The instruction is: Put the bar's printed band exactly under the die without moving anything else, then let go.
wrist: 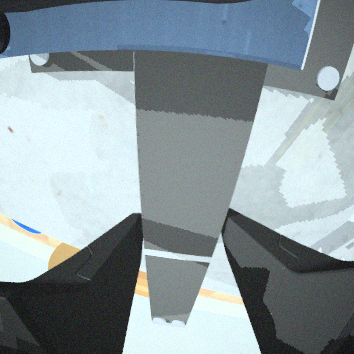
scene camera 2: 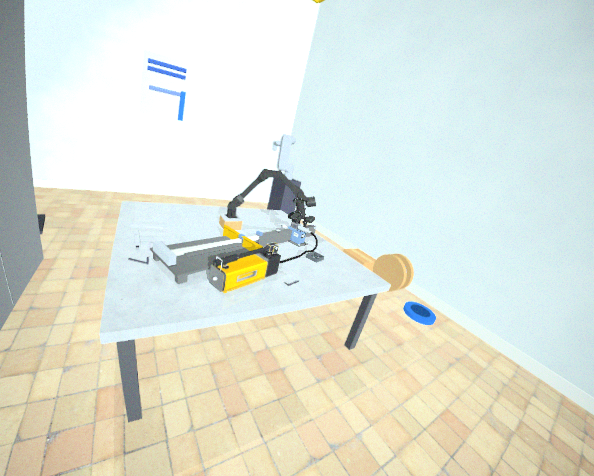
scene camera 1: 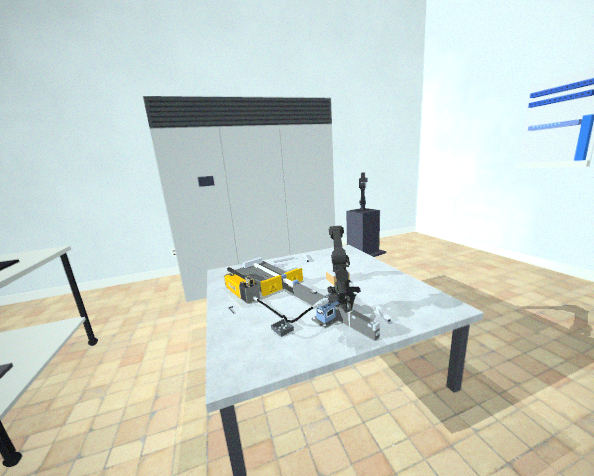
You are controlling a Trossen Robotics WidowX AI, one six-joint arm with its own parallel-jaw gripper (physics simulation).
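Frame: origin at the arm's base, x right, y ahead, z up, level; centimetres.
Seen in the pictures: gripper, between the fingertips: (wrist: 180, 219) (scene camera 1: 348, 311); arm's base, origin of its link: (scene camera 2: 231, 216).
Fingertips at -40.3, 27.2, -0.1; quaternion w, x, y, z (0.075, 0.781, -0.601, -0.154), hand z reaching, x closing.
Observation:
Pixels of each thing's top centre, then the offset from my fingertips to it, as dx, dy, dz. "spot": a spot on its surface instead.
- blue press unit, a spot on its surface: (wrist: 165, 30) spot: +7.4, +1.7, +2.0
- thin white line, a spot on its surface: (wrist: 177, 256) spot: -1.9, -0.3, +0.9
- small dark box, a spot on its surface: (scene camera 1: 282, 328) (scene camera 2: 314, 257) spot: +15.4, +28.4, -6.6
- hex key, centre of its top: (scene camera 2: 292, 281) (scene camera 1: 232, 309) +47.4, +43.5, -6.2
A long grey bar (scene camera 1: 364, 324) (scene camera 2: 272, 237) (wrist: 192, 165) runs through a blue press unit (scene camera 1: 325, 313) (scene camera 2: 298, 235) (wrist: 165, 30). A thin white line (wrist: 177, 256), which may be the printed band, crosses the bar on the far-end side of the press in the wrist view. My gripper (scene camera 1: 349, 304) (scene camera 2: 303, 224) (wrist: 180, 219) points down over the bar beside the press. Its two black fingertips lie against the bar's opposite sides, between the press and the white line, and it is shut on the bar. The die itself cannot be made out behind the blue housing.
Yellow blocks (scene camera 1: 271, 285) (scene camera 2: 244, 273) stand at the bar's other end by a grey bed. A black cable runs from there past a small dark box (scene camera 1: 282, 328) (scene camera 2: 315, 256) to the press. A hex key (scene camera 1: 232, 309) (scene camera 2: 292, 283) lies on the table.

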